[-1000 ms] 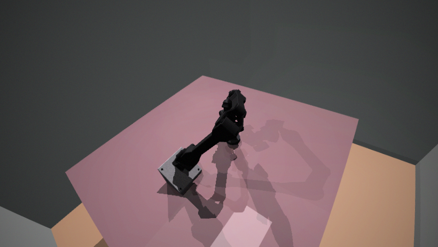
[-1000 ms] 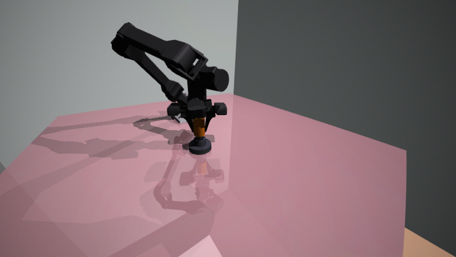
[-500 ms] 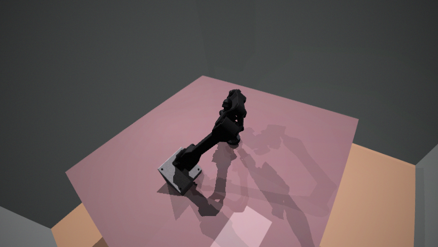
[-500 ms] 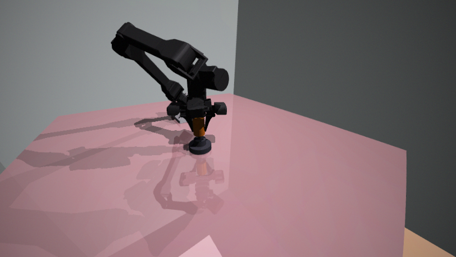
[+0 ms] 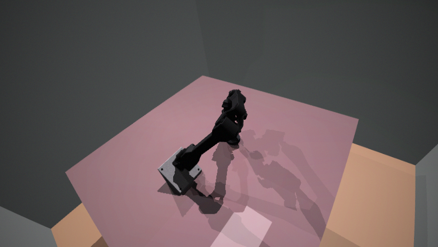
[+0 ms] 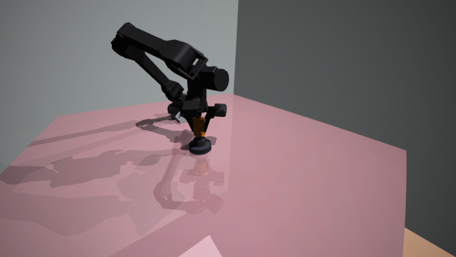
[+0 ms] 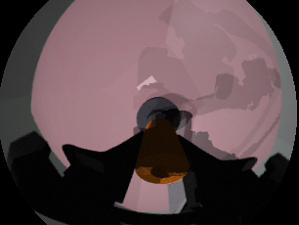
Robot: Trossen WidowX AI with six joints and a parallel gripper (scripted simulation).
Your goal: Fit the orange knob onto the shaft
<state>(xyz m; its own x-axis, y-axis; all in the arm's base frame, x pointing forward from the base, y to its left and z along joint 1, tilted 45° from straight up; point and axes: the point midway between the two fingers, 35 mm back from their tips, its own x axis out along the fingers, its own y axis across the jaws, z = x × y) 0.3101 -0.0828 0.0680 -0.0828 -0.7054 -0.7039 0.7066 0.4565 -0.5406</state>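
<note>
Right now my gripper tip is 2 cm below the orange knob. The rest, counted from my gripper tip: dark round pedestal (4 cm below).
</note>
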